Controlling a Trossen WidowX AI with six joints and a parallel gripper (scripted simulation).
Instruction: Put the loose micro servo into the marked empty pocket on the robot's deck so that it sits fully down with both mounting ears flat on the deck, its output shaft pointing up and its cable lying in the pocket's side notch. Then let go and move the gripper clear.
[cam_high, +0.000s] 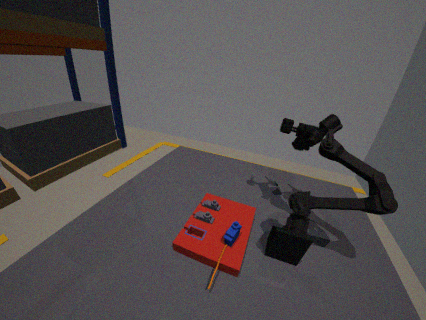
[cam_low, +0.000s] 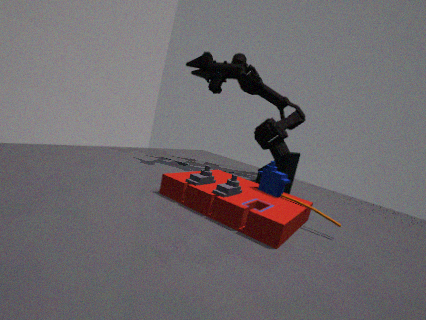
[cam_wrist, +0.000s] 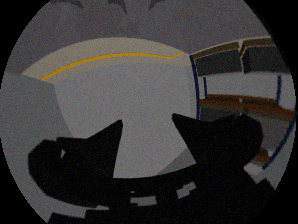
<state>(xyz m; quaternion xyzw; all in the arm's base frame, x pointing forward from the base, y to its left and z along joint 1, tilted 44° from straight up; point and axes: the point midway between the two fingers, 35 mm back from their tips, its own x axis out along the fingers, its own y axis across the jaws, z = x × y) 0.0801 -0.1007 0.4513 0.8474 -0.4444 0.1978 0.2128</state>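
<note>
My gripper tip is 10 cm short of the red deck, 44 cm to the right of it and 34 cm above it.
</note>
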